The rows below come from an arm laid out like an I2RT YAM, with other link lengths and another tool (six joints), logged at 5 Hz.
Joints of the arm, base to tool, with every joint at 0 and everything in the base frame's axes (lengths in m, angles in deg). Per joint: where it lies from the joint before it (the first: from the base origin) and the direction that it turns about. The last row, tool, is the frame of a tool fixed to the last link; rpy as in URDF.
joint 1: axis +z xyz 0 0 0.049
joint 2: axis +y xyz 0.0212 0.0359 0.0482
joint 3: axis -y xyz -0.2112 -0.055 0
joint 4: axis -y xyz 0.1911 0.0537 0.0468
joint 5: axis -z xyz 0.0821 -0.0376 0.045
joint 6: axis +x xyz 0.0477 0 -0.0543
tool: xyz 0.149 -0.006 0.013 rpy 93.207 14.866 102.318
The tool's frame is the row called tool.
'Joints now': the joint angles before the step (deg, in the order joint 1, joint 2, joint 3, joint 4, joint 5, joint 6). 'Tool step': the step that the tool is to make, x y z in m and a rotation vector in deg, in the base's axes. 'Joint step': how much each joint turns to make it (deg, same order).
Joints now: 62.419, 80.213, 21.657, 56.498, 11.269, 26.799
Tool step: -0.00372, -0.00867, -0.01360, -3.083, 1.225, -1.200
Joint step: 0.949, -3.075, -1.490, -4.850, 2.165, -0.179
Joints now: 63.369, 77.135, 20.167, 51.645, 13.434, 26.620
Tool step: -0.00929, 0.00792, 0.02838, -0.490, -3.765, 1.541
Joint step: 2.024, -4.944, 3.582, -6.465, 0.751, -3.666
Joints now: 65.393, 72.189, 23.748, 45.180, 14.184, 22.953
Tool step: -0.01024, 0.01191, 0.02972, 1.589, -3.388, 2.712
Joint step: 1.430, -1.694, 3.498, -1.766, -1.216, -2.559
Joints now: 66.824, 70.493, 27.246, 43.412, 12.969, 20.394
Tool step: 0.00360, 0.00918, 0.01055, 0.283, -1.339, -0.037
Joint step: 0.049, 2.419, 3.284, 0.181, 0.072, -1.150
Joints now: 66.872, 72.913, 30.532, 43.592, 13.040, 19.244
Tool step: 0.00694, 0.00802, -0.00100, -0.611, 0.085, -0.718
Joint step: -0.230, 3.275, 2.739, -0.018, 0.485, -0.176
